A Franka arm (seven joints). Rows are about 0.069 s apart.
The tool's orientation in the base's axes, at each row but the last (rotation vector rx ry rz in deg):
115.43, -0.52, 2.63
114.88, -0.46, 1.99
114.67, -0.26, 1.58
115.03, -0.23, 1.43
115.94, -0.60, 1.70
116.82, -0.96, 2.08
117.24, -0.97, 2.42
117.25, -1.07, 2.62
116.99, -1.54, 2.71
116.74, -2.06, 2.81
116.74, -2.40, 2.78
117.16, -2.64, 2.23
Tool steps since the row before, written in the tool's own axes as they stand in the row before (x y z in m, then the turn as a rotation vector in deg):
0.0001, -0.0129, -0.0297, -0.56, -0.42, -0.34
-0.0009, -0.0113, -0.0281, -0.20, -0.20, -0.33
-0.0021, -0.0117, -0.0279, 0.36, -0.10, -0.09
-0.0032, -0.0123, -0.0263, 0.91, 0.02, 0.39
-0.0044, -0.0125, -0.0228, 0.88, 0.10, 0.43
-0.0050, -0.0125, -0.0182, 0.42, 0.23, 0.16
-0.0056, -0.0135, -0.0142, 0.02, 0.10, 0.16
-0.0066, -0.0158, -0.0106, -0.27, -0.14, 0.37
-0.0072, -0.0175, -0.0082, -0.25, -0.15, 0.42
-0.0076, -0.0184, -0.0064, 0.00, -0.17, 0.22
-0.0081, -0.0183, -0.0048, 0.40, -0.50, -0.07
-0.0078, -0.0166, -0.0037, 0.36, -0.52, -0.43
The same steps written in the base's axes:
-0.0004, 0.0324, 0.0011, -0.56, 0.48, -0.25
-0.0012, 0.0302, 0.0015, -0.20, 0.38, -0.05
-0.0024, 0.0302, 0.0010, 0.36, 0.13, -0.05
-0.0034, 0.0290, -0.0001, 0.92, -0.35, -0.13
-0.0045, 0.0259, -0.0014, 0.88, -0.43, -0.08
-0.0050, 0.0219, -0.0031, 0.42, -0.24, 0.15
-0.0055, 0.0188, -0.0057, 0.02, -0.19, 0.02
-0.0063, 0.0166, -0.0095, -0.26, -0.27, -0.30
-0.0067, 0.0152, -0.0122, -0.23, -0.31, -0.34
-0.0068, 0.0140, -0.0139, 0.01, -0.12, -0.25
-0.0072, 0.0126, -0.0146, 0.42, 0.28, -0.39
-0.0070, 0.0110, -0.0134, 0.38, 0.61, -0.25

